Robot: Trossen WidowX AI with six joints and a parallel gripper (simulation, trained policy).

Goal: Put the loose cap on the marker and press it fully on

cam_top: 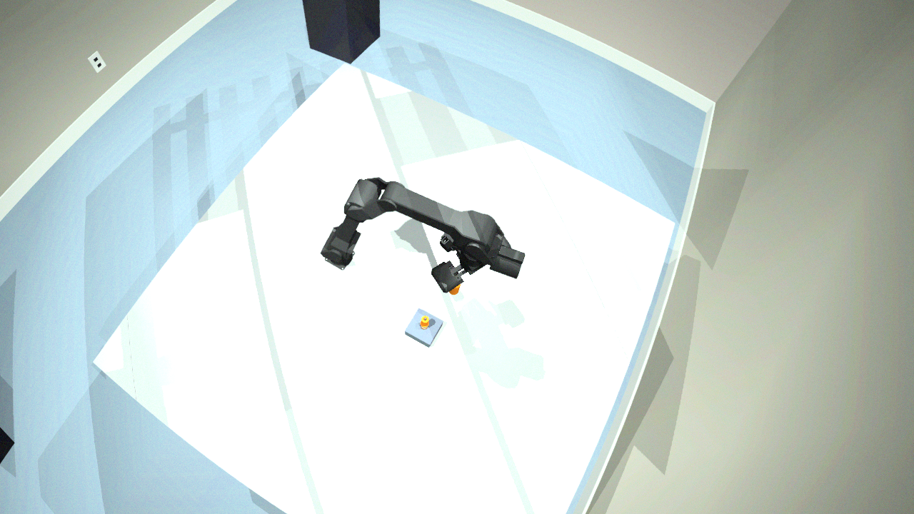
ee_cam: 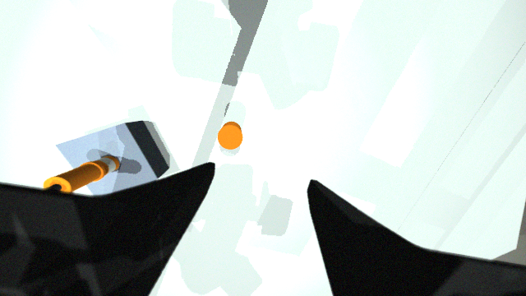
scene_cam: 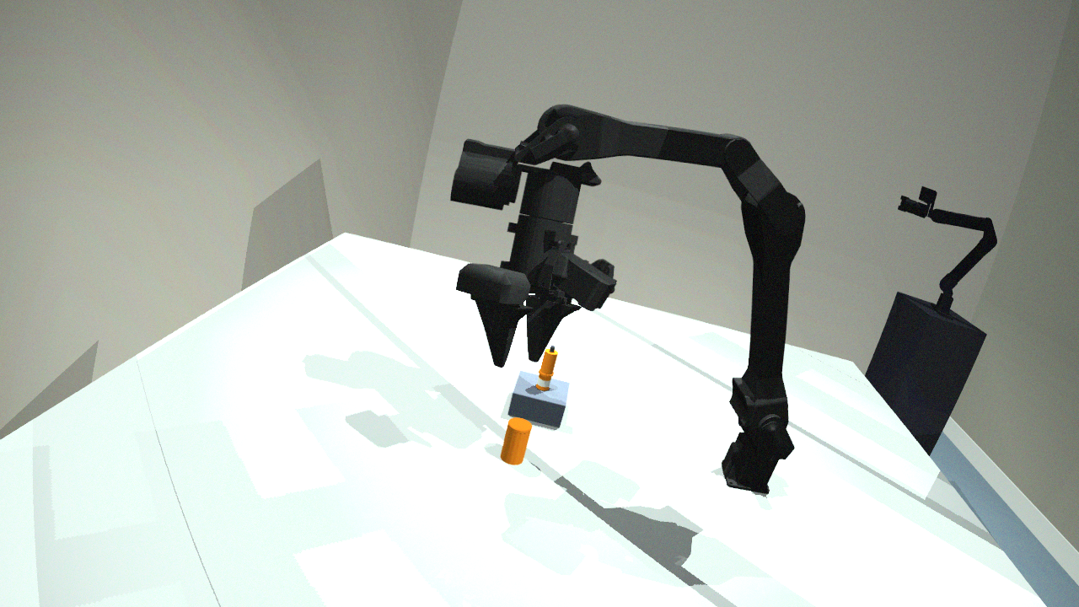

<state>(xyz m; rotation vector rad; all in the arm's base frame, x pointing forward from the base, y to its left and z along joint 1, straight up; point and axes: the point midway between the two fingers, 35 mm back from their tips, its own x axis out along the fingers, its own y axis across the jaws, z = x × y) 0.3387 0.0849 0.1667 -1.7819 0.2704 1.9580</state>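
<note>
Now: gripper tip 110 mm above the orange cap, 20 mm to the left of it and 20 mm past it. From my gripper tip the other things lie so: dark grey holder block: 160 mm to the right, 120 mm below, 30 mm behind; orange marker: 160 mm to the right, 60 mm below, 30 mm behind.
</note>
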